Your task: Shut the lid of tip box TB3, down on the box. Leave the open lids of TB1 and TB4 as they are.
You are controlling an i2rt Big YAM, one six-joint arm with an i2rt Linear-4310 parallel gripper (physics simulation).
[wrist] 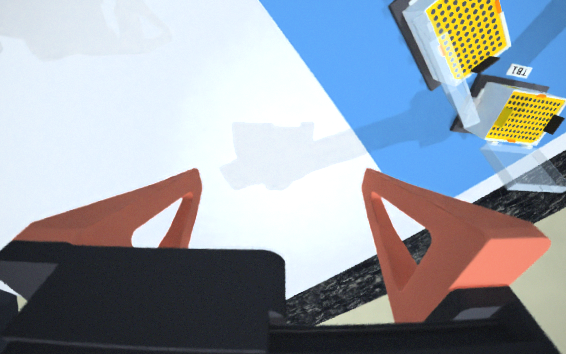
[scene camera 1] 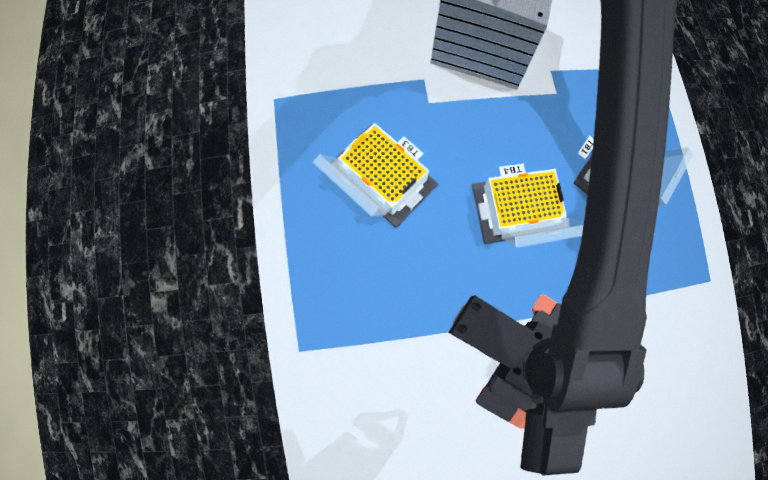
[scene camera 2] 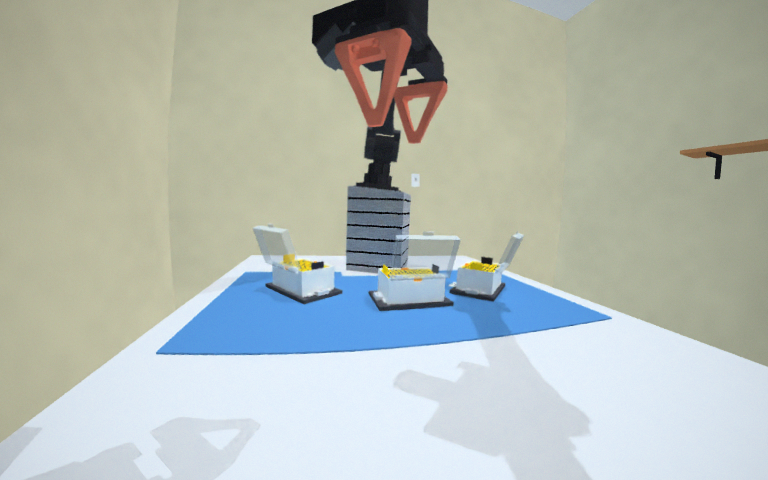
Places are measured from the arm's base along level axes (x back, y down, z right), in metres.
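Pixels of known places: gripper, between the fingertips: (wrist: pixel 281 177) (scene camera 2: pixel 397 136); arm's base, origin of its link: (scene camera 2: pixel 376 189).
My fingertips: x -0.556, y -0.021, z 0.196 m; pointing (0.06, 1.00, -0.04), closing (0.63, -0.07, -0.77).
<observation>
For each thing: its top centre in the pictures, then the offset to it from my fingertips. Level surfaces: height alone.
- Tip box TB3, centre of its top: (scene camera 1: pixel 388 157) (scene camera 2: pixel 306 261) dx +0.355, dy +0.203, dz +0.047 m
- TB4, centre of its top: (scene camera 1: pixel 530 195) (wrist: pixel 478 29) (scene camera 2: pixel 411 265) dx +0.224, dy +0.195, dz -0.150 m
- blue mat, height of its surface: dy +0.269 m
- white table, height of its surface: dy +0.272 m
Tip box TB3 (scene camera 1: pixel 384 163) (scene camera 2: pixel 303 280) stands at the left of the mat, with its yellow tip rack uncovered. Its clear lid (scene camera 1: pixel 348 185) (scene camera 2: pixel 274 244) stands open on the box's lower-left side in scene camera 1. TB3 does not show in the wrist view. TB4 (scene camera 1: pixel 526 199) (scene camera 2: pixel 411 289) (wrist: pixel 470 37) is in the middle, its lid (scene camera 1: pixel 549 233) (scene camera 2: pixel 428 254) (wrist: pixel 462 102) open. TB1 (scene camera 2: pixel 479 280) (wrist: pixel 527 120) is at the right, its lid (scene camera 1: pixel 675 176) (scene camera 2: pixel 512 249) (wrist: pixel 525 170) open; the arm hides most of this box in scene camera 1. My gripper (scene camera 1: pixel 530 362) (scene camera 2: pixel 395 133) (wrist: pixel 281 177) is open and empty, high above the table, away from TB3.
The blue mat (scene camera 1: pixel 362 294) (scene camera 2: pixel 254 333) (wrist: pixel 345 65) lies under the boxes on the white table (scene camera 1: pixel 407 452) (scene camera 2: pixel 317 407) (wrist: pixel 150 125). A grey striped pedestal (scene camera 1: pixel 487 45) (scene camera 2: pixel 373 226) carries the arm behind the boxes. The arm (scene camera 1: pixel 623 169) passes over the TB1 side in scene camera 1.
</observation>
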